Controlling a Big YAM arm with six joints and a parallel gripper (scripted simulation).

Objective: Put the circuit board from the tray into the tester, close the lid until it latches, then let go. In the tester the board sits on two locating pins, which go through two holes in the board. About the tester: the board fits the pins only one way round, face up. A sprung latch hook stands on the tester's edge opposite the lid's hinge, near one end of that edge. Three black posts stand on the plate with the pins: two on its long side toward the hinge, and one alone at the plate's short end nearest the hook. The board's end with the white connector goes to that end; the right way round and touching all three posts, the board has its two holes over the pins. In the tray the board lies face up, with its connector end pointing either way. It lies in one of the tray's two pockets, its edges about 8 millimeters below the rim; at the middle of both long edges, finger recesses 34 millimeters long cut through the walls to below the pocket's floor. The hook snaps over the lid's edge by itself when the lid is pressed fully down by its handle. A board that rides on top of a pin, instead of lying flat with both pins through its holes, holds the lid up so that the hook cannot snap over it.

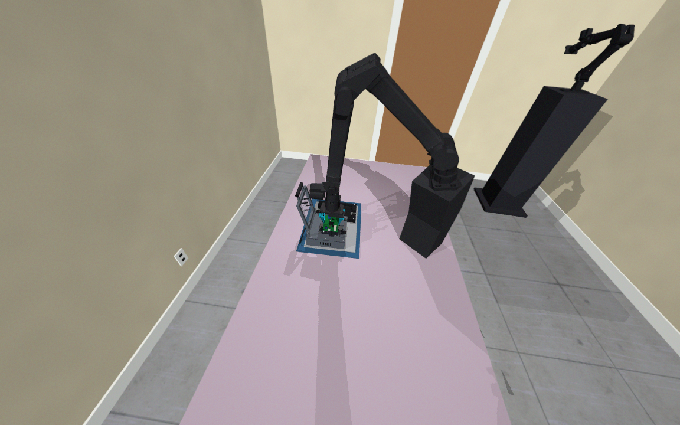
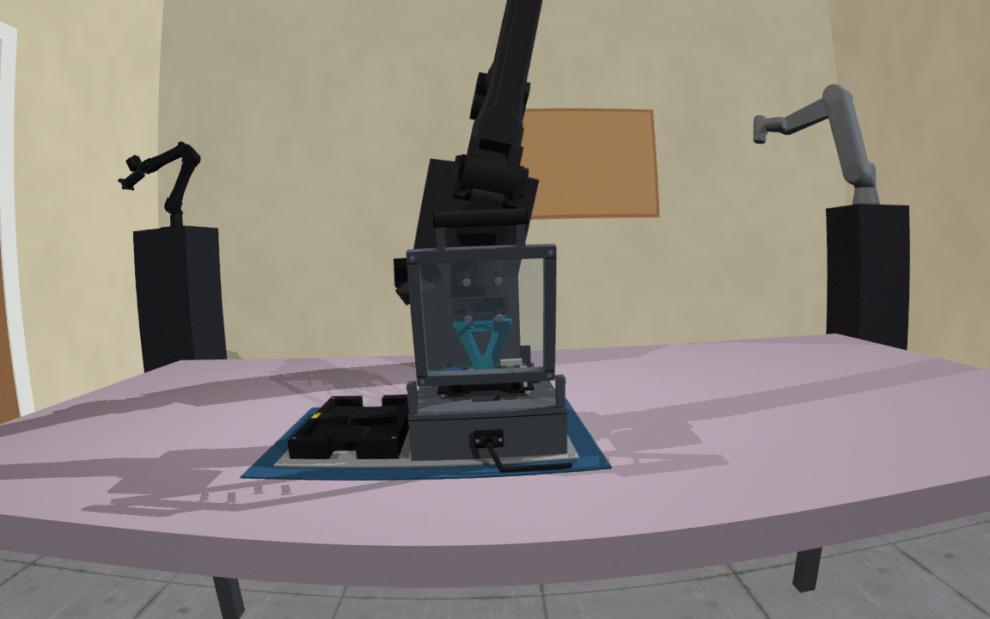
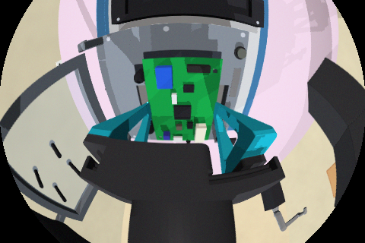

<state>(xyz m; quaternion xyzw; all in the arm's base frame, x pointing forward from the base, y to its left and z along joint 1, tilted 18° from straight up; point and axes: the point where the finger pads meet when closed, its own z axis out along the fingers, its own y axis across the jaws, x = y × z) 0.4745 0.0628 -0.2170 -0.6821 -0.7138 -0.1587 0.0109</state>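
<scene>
Now: hand right at the green circuit board. The rest, counted from my hand: pin plate 1 cm to the left, 2 cm below; lid 12 cm ahead, 1 cm to the left, 9 cm above.
</scene>
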